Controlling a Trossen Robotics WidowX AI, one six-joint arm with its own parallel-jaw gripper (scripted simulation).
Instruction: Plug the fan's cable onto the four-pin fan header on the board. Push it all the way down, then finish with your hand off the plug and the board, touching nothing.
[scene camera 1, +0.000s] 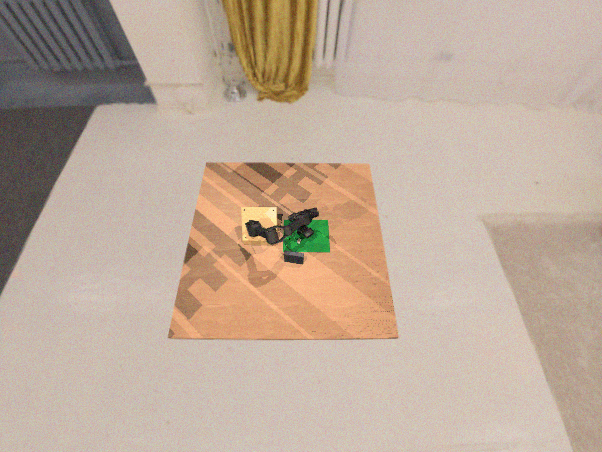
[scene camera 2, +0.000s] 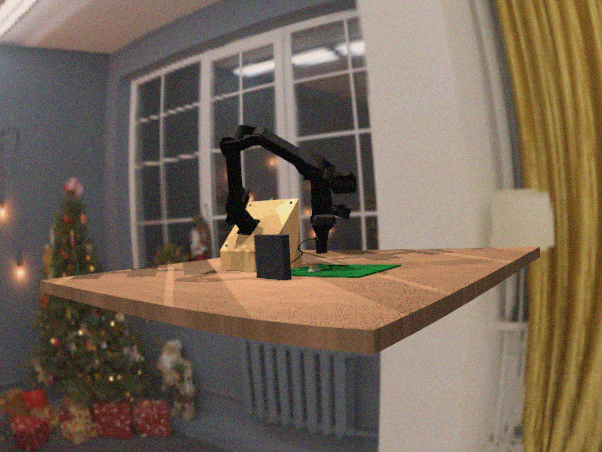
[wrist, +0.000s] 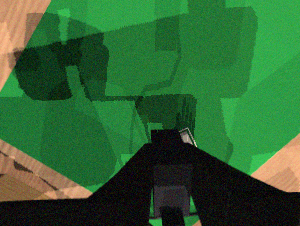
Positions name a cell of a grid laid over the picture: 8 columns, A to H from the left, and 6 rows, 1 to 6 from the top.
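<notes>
I can see my own gripper (scene camera 2: E4), and the wrist view has it as well (wrist: E4). A black fan (scene camera 2: D4) is there too. And there is a board (scene camera 2: E4), which I also find in scene camera 1 (scene camera 1: E4) and again in the wrist view (wrist: C3).
</notes>
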